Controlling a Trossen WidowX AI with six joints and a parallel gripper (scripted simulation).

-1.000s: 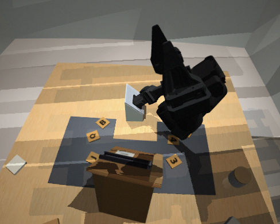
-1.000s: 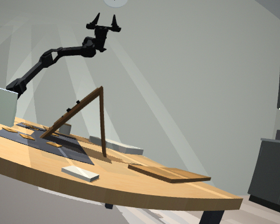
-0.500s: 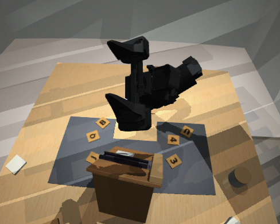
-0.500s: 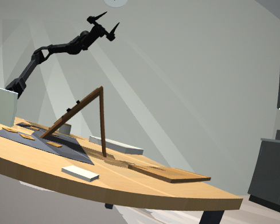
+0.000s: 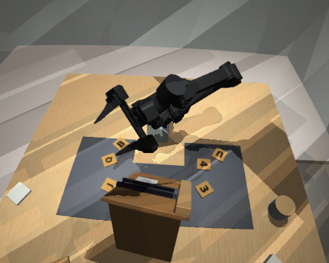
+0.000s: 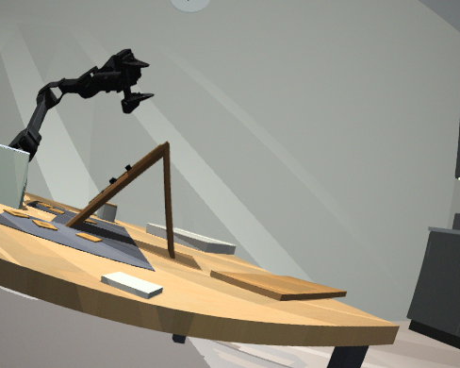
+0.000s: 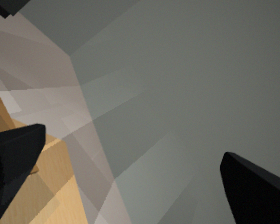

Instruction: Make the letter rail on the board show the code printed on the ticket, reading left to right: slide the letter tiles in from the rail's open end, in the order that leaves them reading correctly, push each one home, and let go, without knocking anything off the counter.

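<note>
Right now my gripper tip is 42 cm above the tile marked 4, 31 cm to the right of it and 19 cm past it. Also, from my gripper tip: q tile 42 cm below, 18 cm behind, 11 cm to the right; dark mat 43 cm below, 14 cm behind, 11 cm to the left; white ticket 34 cm below, 7 cm to the left, 5 cm behind.
</note>
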